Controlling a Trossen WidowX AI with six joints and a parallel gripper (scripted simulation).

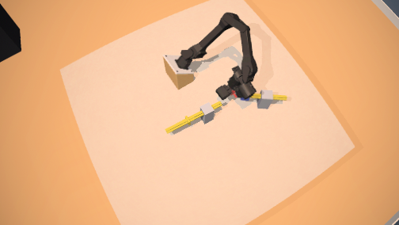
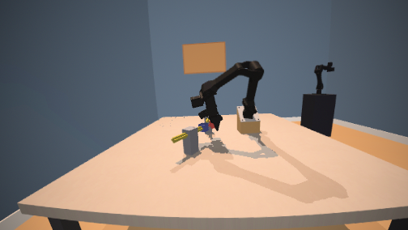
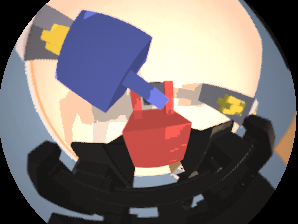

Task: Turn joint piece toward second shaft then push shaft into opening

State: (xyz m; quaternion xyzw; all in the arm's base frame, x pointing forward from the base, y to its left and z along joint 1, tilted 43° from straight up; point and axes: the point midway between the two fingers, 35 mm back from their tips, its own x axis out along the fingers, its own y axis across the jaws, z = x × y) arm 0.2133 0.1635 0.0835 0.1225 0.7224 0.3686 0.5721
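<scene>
My gripper tip is 20 mm short of the red joint piece, 10 mm to the right of it and 40 mm below it.
</scene>
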